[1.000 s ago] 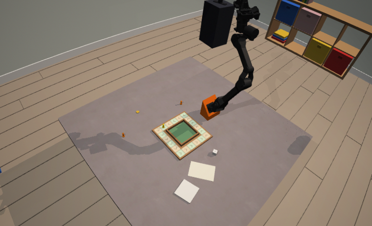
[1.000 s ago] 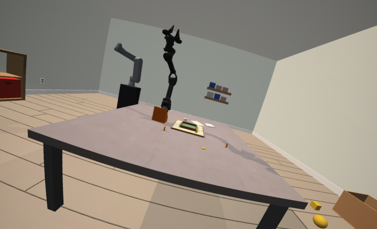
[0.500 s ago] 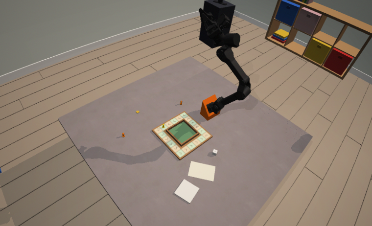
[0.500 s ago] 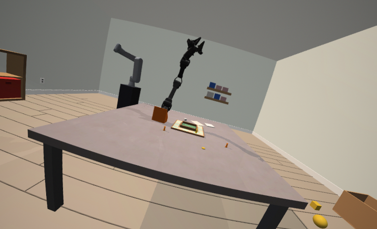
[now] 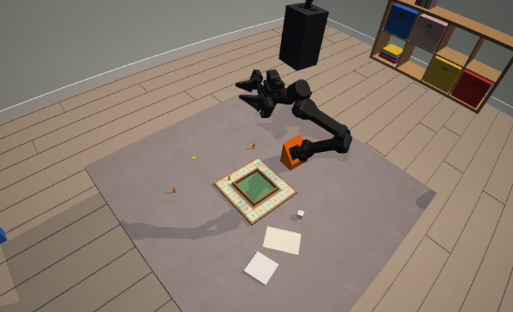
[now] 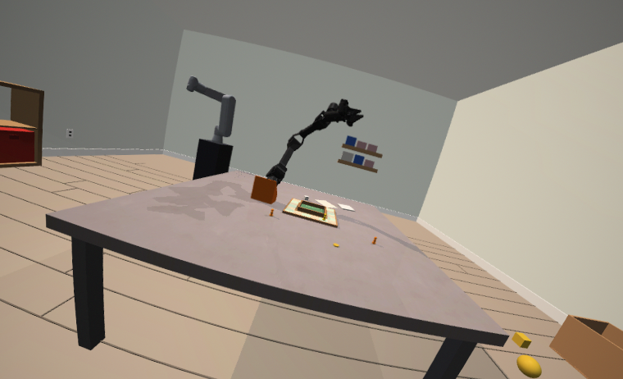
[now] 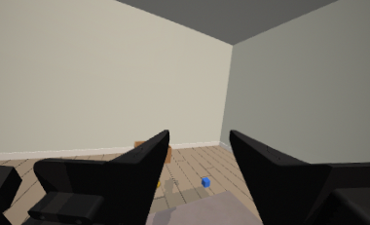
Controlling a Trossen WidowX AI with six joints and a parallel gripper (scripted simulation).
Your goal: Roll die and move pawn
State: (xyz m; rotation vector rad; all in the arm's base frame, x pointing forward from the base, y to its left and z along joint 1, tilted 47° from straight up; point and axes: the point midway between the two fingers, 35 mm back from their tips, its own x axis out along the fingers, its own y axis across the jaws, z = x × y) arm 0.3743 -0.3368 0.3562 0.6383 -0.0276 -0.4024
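My gripper tip is 580 mm above the white die, 250 mm to the right of it and 200 mm past it. Round my gripper tip: green dice tray (580 mm below, 120 mm behind, 10 mm to the left); then yellow pawn (560 mm below, 100 mm to the right, 40 mm behind).
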